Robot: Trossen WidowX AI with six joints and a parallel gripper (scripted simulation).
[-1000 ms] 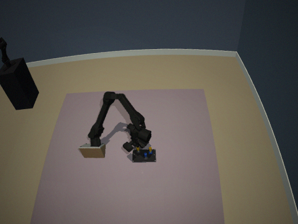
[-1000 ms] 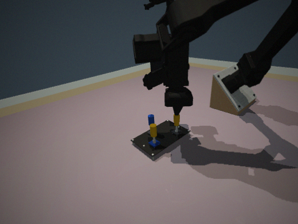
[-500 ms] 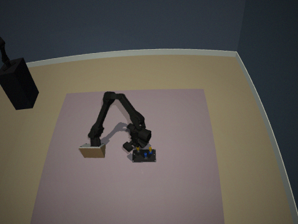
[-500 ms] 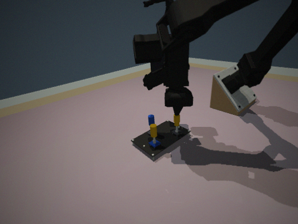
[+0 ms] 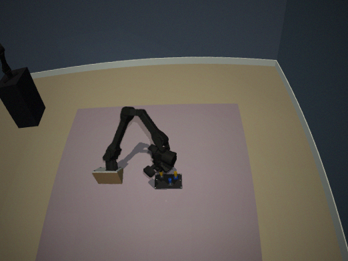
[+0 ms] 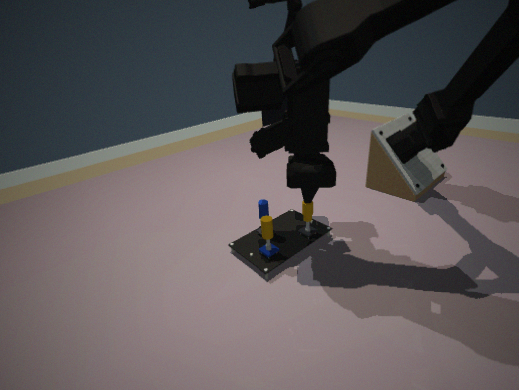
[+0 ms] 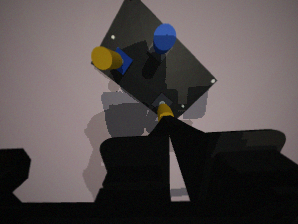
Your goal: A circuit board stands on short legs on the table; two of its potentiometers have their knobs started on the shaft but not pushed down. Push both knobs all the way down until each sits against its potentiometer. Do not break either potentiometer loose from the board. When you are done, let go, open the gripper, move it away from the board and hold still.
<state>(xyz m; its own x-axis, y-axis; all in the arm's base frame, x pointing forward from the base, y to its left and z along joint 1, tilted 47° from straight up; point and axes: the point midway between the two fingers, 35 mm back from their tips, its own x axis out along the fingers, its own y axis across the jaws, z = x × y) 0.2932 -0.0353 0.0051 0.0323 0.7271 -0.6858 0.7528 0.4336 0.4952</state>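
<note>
The yellow knob lies 8 cm ahead of my gripper tip, 1 cm to the right of it and 2 cm below it.
</note>
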